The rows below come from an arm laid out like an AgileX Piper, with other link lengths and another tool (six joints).
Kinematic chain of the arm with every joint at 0, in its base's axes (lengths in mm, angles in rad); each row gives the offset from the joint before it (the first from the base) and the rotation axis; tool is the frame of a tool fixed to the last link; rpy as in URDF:
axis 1: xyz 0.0 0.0 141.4 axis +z
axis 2: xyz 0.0 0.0 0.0 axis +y
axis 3: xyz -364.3 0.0 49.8 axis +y
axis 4: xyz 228.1 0.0 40.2 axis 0.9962 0 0.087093
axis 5: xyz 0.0 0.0 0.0 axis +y
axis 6: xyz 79.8 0.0 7.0 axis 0.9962 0 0.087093
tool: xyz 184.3 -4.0 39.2 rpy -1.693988 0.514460 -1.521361
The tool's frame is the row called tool.
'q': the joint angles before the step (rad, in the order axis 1, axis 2, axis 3, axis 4, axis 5, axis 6). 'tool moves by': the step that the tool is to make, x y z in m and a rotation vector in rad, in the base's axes. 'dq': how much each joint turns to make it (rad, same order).
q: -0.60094, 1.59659, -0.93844, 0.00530, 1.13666, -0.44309
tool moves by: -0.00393, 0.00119, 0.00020, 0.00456, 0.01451, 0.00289
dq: -0.00002, 0.00000, 0.00002, -0.00531, 0.01453, -0.00001
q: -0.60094, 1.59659, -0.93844, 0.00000, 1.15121, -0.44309
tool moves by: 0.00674, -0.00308, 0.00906, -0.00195, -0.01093, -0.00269
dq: 0.00001, 0.00000, -0.04436, 0.00531, 0.03424, 0.00001
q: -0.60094, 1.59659, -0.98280, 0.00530, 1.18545, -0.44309
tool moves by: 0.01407, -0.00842, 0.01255, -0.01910, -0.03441, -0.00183
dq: 0.00000, 0.00068, -0.06164, 0.00412, 0.02178, 0.00001
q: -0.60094, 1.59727, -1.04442, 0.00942, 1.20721, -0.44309
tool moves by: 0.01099, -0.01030, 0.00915, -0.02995, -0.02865, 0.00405
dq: -0.00002, 0.00161, -0.04439, -0.00942, 0.00221, -0.00001
